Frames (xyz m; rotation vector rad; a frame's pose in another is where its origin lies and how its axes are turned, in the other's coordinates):
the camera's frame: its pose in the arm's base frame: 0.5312 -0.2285 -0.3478 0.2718 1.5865 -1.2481
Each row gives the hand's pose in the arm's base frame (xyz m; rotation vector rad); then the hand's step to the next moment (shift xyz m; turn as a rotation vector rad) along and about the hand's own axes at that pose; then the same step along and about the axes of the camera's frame.
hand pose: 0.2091 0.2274 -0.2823 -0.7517 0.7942 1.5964
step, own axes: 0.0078 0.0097 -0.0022 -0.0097 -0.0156 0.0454
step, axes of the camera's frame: 0.0095 -0.0030 -0.0078 -0.0458 0.0063 -0.0161
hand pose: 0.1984 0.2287 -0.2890 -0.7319 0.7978 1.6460
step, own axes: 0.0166 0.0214 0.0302 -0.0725 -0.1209 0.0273
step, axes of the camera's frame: -0.0067 -0.0090 -0.0390 -0.1037 0.0583 0.0804
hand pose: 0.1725 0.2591 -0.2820 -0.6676 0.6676 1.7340
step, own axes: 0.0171 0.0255 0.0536 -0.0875 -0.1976 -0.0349
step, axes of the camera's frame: -0.0248 -0.0203 -0.0528 -0.0926 0.1236 0.1551
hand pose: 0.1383 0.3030 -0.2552 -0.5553 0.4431 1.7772
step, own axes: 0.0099 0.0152 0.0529 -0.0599 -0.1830 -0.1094
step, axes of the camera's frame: -0.0336 -0.0242 -0.0376 -0.0167 0.1504 0.1617
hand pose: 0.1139 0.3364 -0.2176 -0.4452 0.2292 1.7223
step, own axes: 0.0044 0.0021 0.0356 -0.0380 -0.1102 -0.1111
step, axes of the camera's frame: -0.0279 -0.0158 -0.0163 0.0271 0.1106 0.1139
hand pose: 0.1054 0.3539 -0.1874 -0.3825 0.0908 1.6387
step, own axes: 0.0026 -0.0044 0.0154 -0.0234 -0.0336 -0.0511
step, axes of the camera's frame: -0.0152 -0.0043 -0.0039 0.0233 0.0368 0.0489
